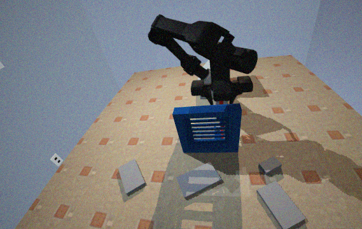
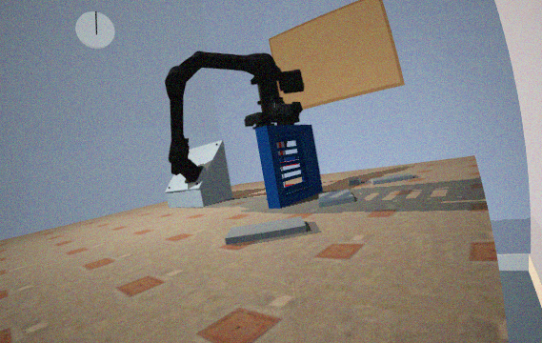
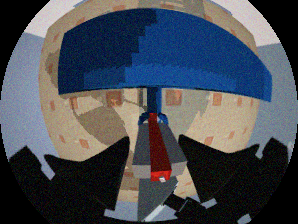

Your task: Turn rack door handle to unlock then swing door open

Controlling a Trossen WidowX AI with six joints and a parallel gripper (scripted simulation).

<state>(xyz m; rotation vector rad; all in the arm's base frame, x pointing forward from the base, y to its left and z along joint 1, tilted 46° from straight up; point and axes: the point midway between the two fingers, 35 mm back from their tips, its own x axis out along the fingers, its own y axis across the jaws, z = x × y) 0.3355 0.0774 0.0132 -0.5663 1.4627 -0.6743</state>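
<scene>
Now: the red handle 10 mm behind my gripper tip and 30 mm below it.
</scene>
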